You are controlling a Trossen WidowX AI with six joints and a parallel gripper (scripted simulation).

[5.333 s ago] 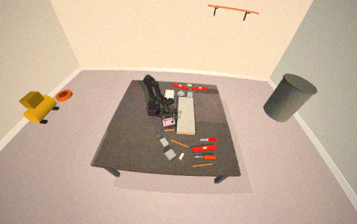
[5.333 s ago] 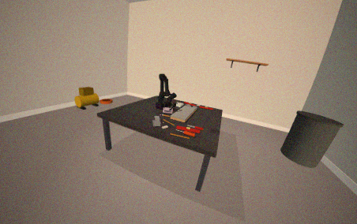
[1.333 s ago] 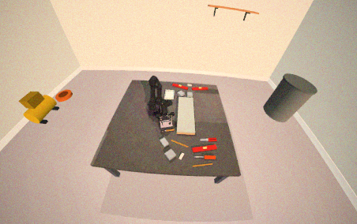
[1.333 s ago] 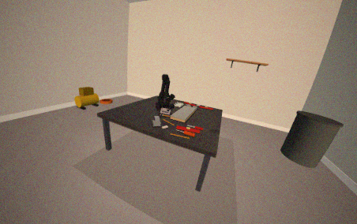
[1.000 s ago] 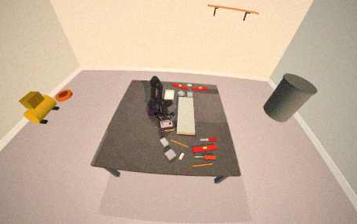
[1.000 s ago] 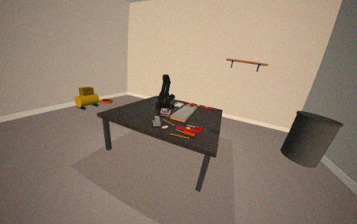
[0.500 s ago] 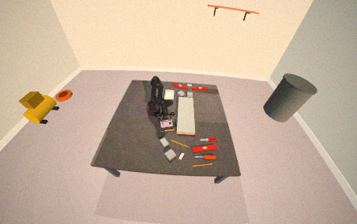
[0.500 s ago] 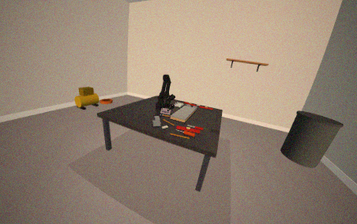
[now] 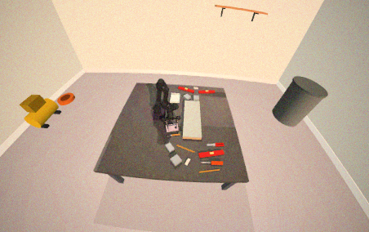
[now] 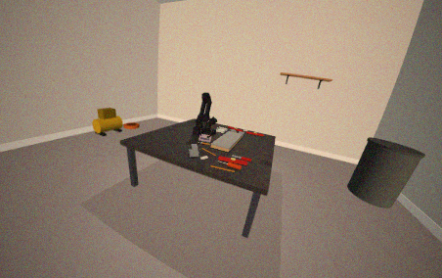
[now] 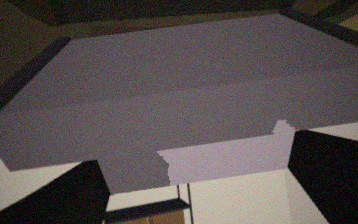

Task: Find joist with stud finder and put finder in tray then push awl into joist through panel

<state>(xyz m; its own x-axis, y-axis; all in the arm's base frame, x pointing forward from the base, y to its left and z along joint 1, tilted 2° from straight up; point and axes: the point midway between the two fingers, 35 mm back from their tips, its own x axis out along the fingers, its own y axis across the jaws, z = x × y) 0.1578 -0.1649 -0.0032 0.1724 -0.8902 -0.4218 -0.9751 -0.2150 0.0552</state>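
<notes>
The stud finder is 1 cm ahead of my gripper tip and 1 cm below it. The rest, counted from my gripper tip: white tray 2 cm ahead, 51 cm to the left, 5 cm below; then awl 5 cm to the right, 6 cm below.
</notes>
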